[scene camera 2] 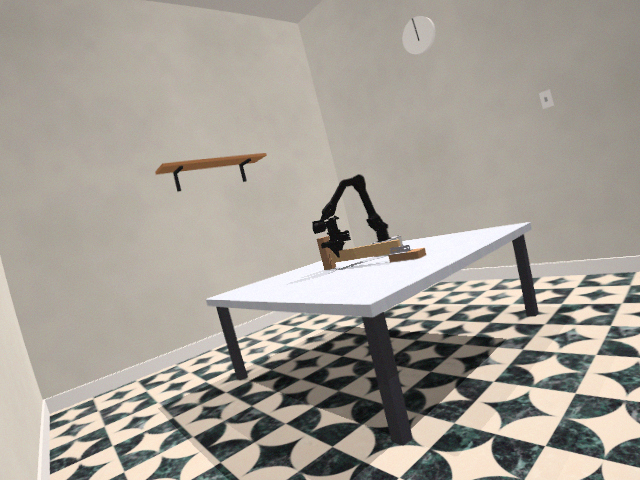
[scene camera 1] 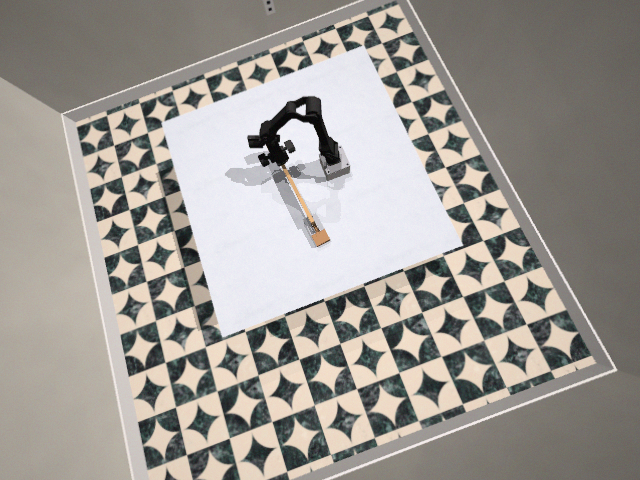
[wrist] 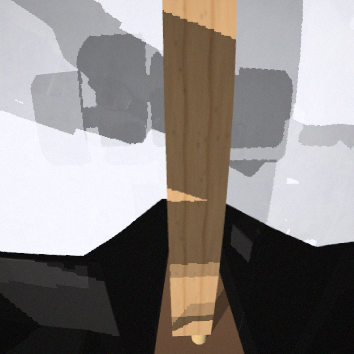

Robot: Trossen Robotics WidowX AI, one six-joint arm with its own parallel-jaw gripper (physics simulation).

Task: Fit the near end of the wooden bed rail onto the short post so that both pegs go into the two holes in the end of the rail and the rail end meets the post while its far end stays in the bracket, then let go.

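Where they show: gripper, fingertip midpoint: (scene camera 2: pixel 340 257) (wrist: pixel 187 206); arm's base, link origin: (scene camera 2: pixel 384 240) (scene camera 1: pixel 333 158).
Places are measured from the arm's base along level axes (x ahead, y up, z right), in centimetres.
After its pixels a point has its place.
The wooden bed rail (scene camera 1: pixel 298 195) {x 23.4, y 1.4, z -13.0 cm} (scene camera 2: pixel 366 250) {x 24.6, y -1.0, z -9.3 cm} (wrist: pixel 197 123) {x 25.7, y 1.1, z 5.9 cm} lies along the white table (scene camera 1: pixel 223 238) {x 69.6, y -8.0, z -17.6 cm} (scene camera 2: pixel 366 286) {x 65.5, y -8.0, z -46.9 cm}. Its far end sits in the metal bracket (scene camera 1: pixel 313 228) (scene camera 2: pixel 403 248) on a small wooden plate (scene camera 1: pixel 322 238) {x 19.4, y -4.5, z -36.9 cm} (scene camera 2: pixel 410 255) {x 24.0, y -6.0, z -35.7 cm}. My gripper (scene camera 1: pixel 276 159) {x 26.2, y -2.4, z 10.1 cm} (scene camera 2: pixel 335 242) (wrist: pixel 187 206) {x 26.2, y -2.4, z 10.1 cm} is shut on the rail near its near end, by the short post (scene camera 2: pixel 327 258) {x 30.0, y -1.7, z 16.5 cm}. In the wrist view the rail's end lies just before the brown post face (wrist: pixel 228 342) {x 29.0, y 0.9, z 16.1 cm}. One pale peg (wrist: pixel 198 339) {x 27.4, y 0.8, z 15.9 cm} shows in the narrow gap between them. The second peg is hidden.
The arm's base (scene camera 1: pixel 334 164) {x 0.4, y 0.2, z -3.4 cm} stands on the table to the right of the rail. A wall shelf (scene camera 2: pixel 209 163) hangs far off to the left. The table stands on a tiled floor.
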